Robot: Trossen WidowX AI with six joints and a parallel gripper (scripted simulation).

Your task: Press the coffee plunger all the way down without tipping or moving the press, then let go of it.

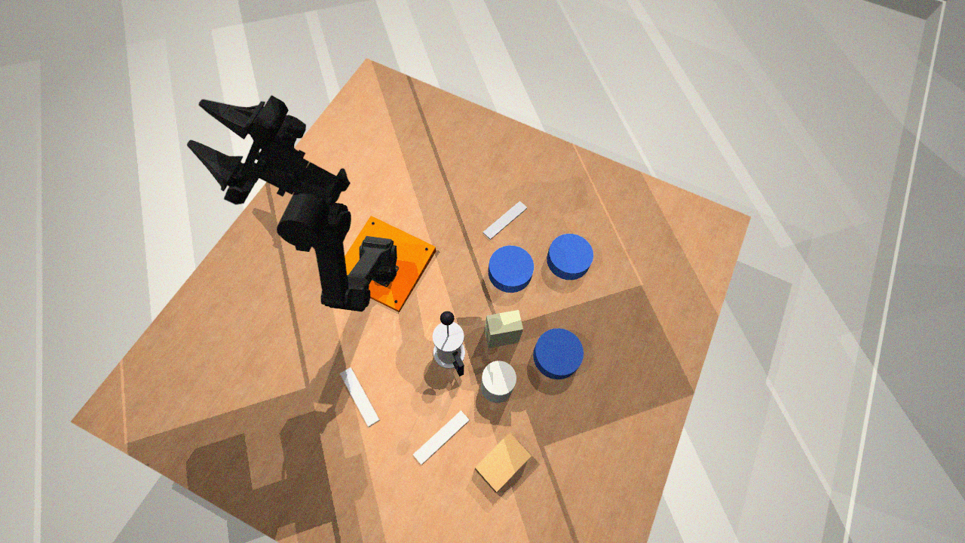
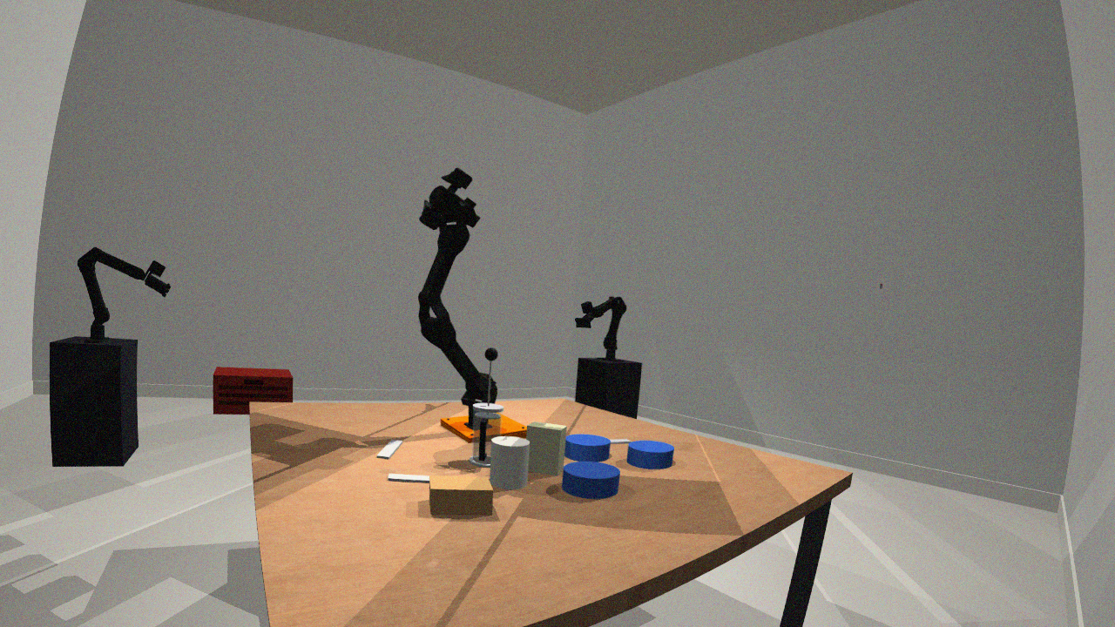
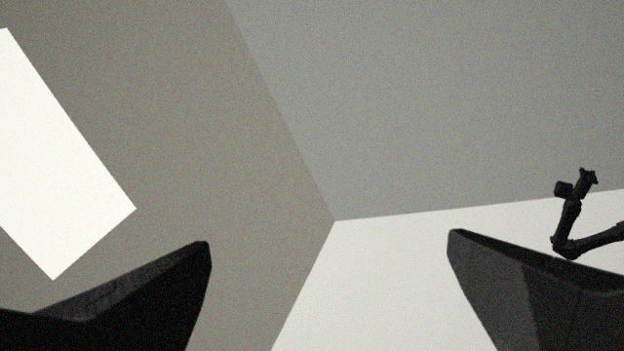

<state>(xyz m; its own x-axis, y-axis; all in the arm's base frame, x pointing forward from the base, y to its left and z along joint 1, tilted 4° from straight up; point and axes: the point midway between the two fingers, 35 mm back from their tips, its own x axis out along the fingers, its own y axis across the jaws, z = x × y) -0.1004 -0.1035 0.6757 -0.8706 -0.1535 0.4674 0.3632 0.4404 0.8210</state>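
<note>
The coffee press is 580 mm below my gripper tip, 380 mm ahead of it and 40 mm to the left of it. Round my gripper tip: white cylinder (660 mm below, 510 mm ahead, 30 mm to the left); then pale box (660 mm below, 460 mm ahead, 150 mm to the left).
</note>
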